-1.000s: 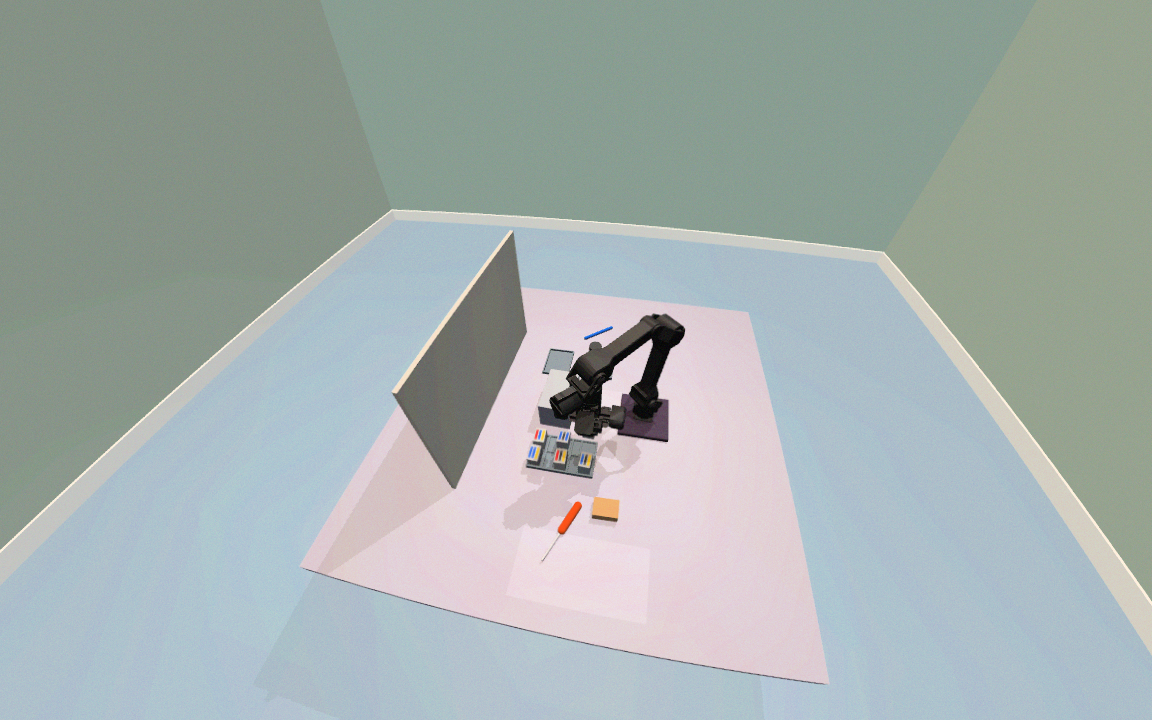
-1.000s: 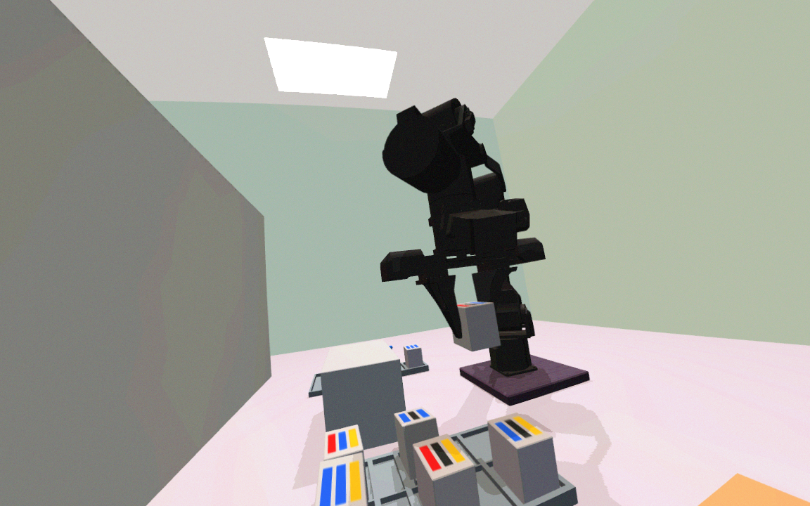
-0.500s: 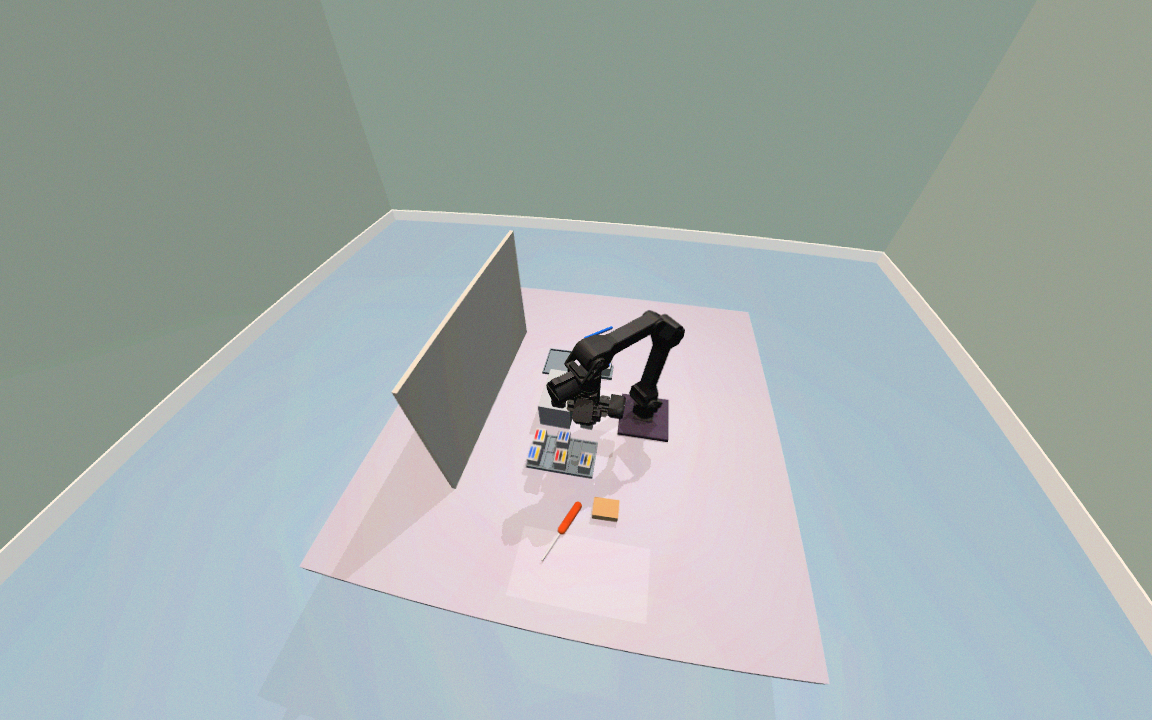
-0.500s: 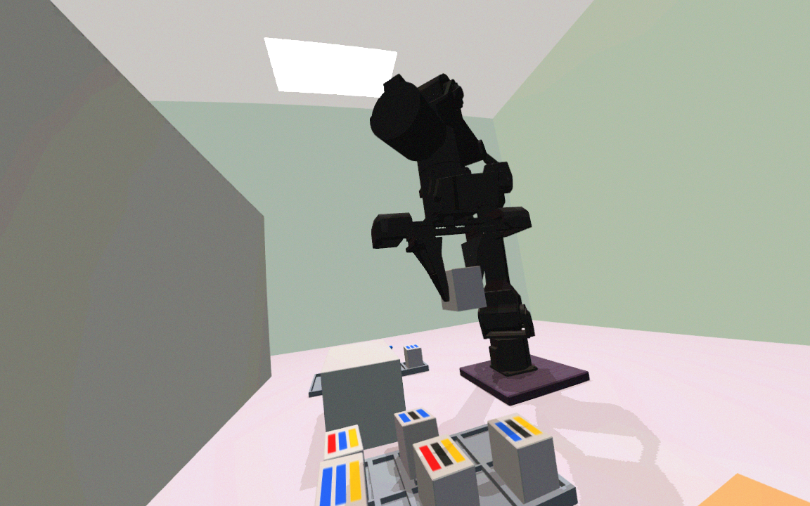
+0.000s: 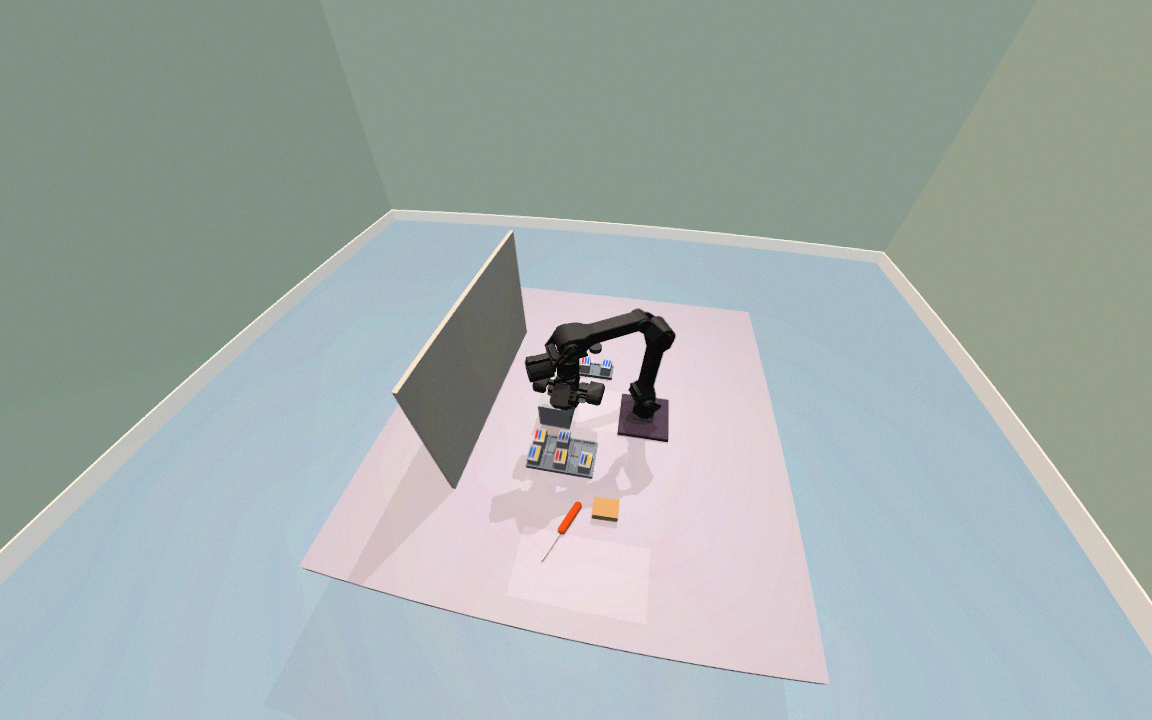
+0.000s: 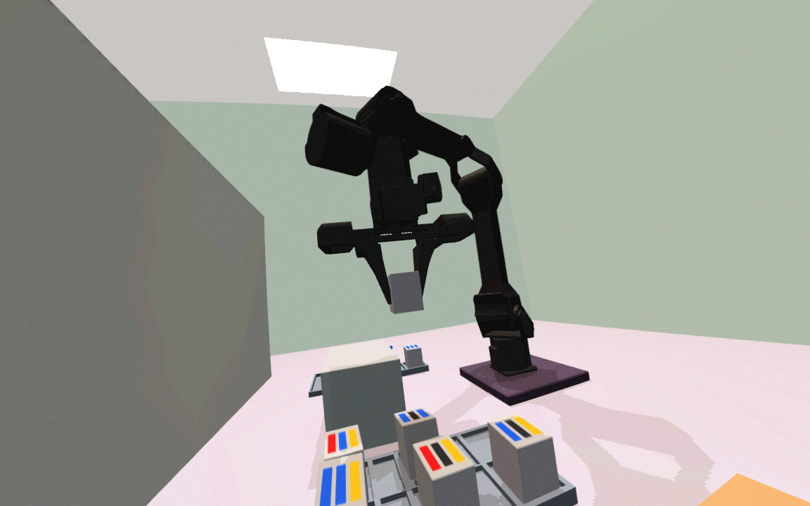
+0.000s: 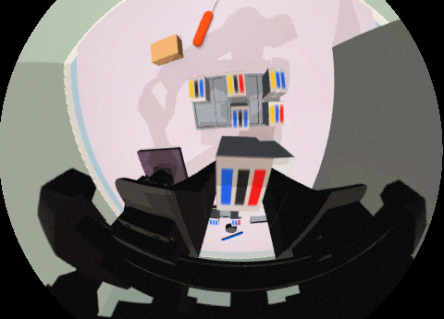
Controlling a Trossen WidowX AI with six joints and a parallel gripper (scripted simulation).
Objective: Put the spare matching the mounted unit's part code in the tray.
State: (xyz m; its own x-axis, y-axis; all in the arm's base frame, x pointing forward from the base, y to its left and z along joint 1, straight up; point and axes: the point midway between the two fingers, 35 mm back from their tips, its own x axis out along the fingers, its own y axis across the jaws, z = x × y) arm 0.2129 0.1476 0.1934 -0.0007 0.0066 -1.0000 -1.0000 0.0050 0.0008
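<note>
My gripper tip is 300 mm to the left of the grey tray, 170 mm above it and 140 mm short of it. From my gripper tip the other things lie so: orange block 200 mm to the left, 160 mm below, 160 mm behind; then wall panel 300 mm ahead, 90 mm to the right, 50 mm above; then mounted unit 120 mm below, 100 mm to the right, 70 mm ahead.
</note>
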